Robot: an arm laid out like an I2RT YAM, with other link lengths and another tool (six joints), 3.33 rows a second.
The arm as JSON. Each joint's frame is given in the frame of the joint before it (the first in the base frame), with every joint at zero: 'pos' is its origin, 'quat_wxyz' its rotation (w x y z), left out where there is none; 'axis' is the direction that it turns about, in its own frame. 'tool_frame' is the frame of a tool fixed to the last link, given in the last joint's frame.
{
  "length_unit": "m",
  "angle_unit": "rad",
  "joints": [
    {
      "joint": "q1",
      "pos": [
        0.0,
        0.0,
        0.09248
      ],
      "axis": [
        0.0,
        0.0,
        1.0
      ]
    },
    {
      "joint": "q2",
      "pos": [
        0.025,
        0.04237,
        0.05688
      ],
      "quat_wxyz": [
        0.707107,
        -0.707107,
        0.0,
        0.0
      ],
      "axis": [
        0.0,
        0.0,
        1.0
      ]
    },
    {
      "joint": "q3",
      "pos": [
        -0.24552,
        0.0,
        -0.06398
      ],
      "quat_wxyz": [
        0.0,
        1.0,
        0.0,
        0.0
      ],
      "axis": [
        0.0,
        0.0,
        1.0
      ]
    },
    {
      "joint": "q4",
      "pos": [
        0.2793,
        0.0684,
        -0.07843
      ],
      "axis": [
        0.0,
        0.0,
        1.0
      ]
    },
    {
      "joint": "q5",
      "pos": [
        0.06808,
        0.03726,
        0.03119
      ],
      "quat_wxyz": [
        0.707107,
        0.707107,
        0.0,
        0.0
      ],
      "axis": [
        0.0,
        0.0,
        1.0
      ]
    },
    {
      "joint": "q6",
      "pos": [
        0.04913,
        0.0,
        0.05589
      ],
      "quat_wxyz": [
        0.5,
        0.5,
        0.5,
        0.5
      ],
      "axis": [
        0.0,
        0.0,
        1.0
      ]
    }
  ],
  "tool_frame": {
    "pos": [
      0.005,
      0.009,
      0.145
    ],
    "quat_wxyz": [
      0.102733,
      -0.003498,
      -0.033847,
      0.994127
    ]
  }
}
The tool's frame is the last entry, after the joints.
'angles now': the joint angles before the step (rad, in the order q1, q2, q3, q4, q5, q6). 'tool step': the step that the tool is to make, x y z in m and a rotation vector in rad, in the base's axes. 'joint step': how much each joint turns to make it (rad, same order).
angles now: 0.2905 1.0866 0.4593 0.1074 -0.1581 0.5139
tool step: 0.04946 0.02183 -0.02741 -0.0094 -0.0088 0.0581
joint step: -0.0049 0.3616 0.1470 0.2127 -0.0489 -0.0420
